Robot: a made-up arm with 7 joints. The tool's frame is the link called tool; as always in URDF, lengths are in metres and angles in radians.
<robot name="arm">
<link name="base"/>
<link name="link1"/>
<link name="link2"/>
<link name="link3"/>
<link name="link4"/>
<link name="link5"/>
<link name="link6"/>
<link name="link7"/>
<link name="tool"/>
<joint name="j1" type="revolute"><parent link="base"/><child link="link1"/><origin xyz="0 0 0.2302" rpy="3.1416 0 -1.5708"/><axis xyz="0 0 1"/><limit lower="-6.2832" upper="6.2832" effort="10" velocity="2.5"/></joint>
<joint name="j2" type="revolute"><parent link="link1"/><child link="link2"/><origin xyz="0.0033 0 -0.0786" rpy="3.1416 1.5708 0"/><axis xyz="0 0 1"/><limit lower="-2.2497" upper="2.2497" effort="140" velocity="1.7"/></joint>
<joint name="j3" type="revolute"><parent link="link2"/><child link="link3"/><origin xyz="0.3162 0 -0.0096" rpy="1.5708 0 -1.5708"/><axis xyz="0 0 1"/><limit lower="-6.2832" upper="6.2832" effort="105" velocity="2.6"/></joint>
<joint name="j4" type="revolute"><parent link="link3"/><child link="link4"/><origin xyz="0 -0.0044 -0.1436" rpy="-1.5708 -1.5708 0"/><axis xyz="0 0 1"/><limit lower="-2.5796" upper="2.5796" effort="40" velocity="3"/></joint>
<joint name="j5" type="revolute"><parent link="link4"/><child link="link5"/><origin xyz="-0.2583 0 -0.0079" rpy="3.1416 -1.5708 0"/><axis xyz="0 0 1"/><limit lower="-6.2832" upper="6.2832" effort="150" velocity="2"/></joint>
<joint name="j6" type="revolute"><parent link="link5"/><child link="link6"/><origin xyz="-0.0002 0 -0.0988" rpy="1.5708 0 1.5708"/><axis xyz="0 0 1"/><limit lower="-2.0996" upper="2.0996" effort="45" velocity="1"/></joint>
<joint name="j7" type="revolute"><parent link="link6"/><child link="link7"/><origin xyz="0 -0.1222 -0.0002" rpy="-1.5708 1.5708 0"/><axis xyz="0 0 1"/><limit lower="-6.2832" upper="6.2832" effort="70" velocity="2.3"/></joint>
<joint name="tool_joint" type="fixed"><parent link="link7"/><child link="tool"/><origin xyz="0 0 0" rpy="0 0 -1.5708"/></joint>
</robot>
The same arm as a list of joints. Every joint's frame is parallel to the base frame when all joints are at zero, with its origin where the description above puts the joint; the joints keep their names.
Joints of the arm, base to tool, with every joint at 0 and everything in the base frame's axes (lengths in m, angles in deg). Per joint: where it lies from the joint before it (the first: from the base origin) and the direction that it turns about. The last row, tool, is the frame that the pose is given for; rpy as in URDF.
j1: origin 0 0 0.2302 axis 0 0 -1
j2: origin 0 -0.0033 0.0786 axis 0 1 0
j3: origin 0 -0.0096 0.3162 axis 0 0 -1
j4: origin 0 -0.0044 0.1436 axis 0 1 0
j5: origin 0 -0.0079 0.2583 axis 0 0 -1
j6: origin 0 -0.0002 0.0988 axis 0 1 0
j7: origin 0 -0.0002 0.1222 axis 0 0 -1
tool: origin 0 0 0 rpy 180 0 0
Joint limits (deg, base to tool): -360..360 -128.9..128.9 -360..360 -147.8..147.8 -360..360 -120.3..120.3 -360..360

